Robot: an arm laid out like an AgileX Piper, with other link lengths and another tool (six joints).
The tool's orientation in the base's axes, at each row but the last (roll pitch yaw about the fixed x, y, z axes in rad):
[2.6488, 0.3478, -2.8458]
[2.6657, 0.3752, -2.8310]
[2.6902, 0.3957, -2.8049]
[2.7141, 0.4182, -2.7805]
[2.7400, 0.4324, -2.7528]
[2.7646, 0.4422, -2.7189]
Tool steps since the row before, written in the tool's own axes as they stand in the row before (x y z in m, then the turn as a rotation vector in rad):
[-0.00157, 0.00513, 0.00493, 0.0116, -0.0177, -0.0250]
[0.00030, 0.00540, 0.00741, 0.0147, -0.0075, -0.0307]
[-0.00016, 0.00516, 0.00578, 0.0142, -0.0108, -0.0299]
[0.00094, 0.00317, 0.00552, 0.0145, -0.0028, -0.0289]
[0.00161, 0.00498, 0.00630, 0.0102, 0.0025, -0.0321]
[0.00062, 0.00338, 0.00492, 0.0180, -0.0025, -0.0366]
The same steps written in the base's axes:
[0.00004, 0.00718, -0.00127, -0.0069, -0.0308, 0.0089]
[-0.00134, 0.00818, -0.00394, -0.0150, -0.0266, 0.0168]
[-0.00115, 0.00719, -0.00266, -0.0129, -0.0286, 0.0150]
[-0.00122, 0.00507, -0.00377, -0.0168, -0.0219, 0.0171]
[-0.00253, 0.00658, -0.00417, -0.0165, -0.0178, 0.0234]
[-0.00124, 0.00487, -0.00328, -0.0213, -0.0269, 0.0222]

